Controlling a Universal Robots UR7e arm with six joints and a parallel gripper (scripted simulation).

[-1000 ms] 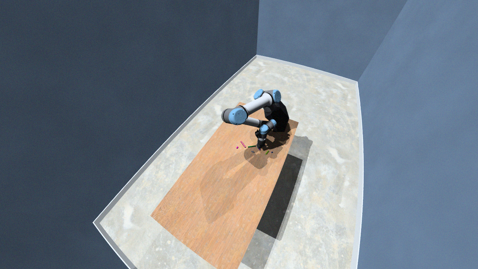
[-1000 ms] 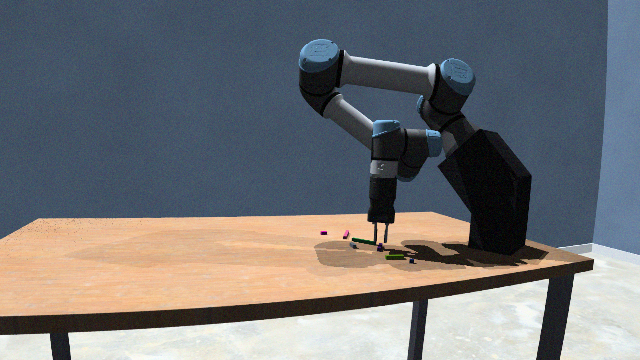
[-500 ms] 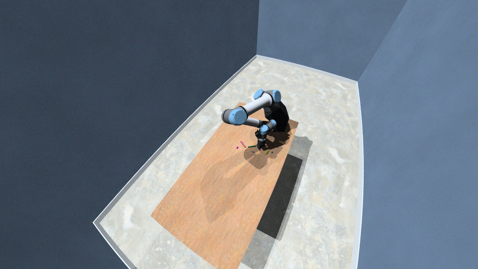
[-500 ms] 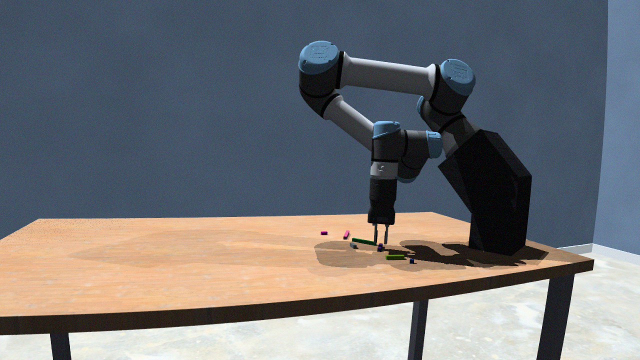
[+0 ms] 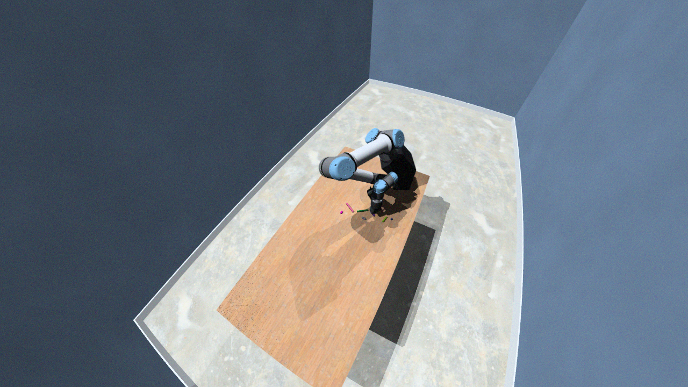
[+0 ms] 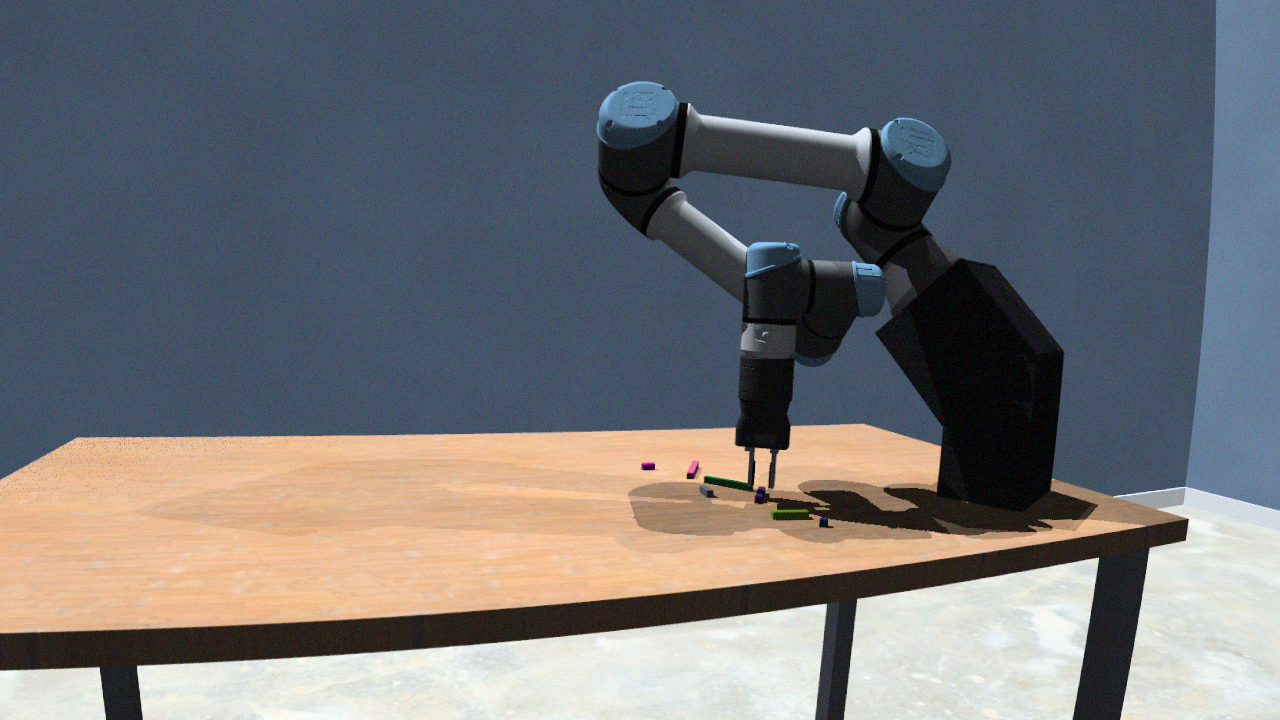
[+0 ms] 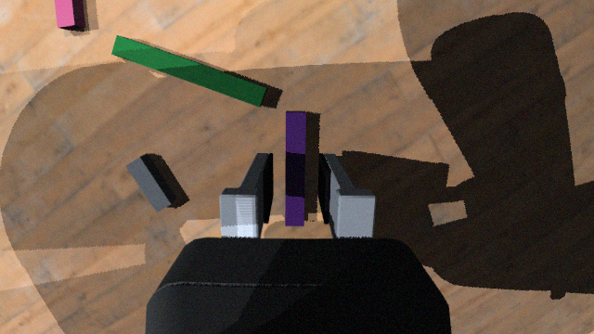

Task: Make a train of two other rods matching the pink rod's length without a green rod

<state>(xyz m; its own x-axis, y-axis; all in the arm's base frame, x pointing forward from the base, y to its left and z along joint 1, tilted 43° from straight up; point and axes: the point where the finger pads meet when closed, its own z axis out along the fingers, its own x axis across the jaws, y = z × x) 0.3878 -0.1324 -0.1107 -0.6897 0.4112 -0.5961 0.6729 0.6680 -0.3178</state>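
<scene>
The purple rod lies 30 mm below my hand. The rest, counted from my hand: grey rod: 60 mm ahead, 50 mm to the right, 30 mm below; then lime rod: 30 mm ahead, 100 mm to the left, 30 mm below; then green rod: 70 mm to the right, 30 mm below.
</scene>
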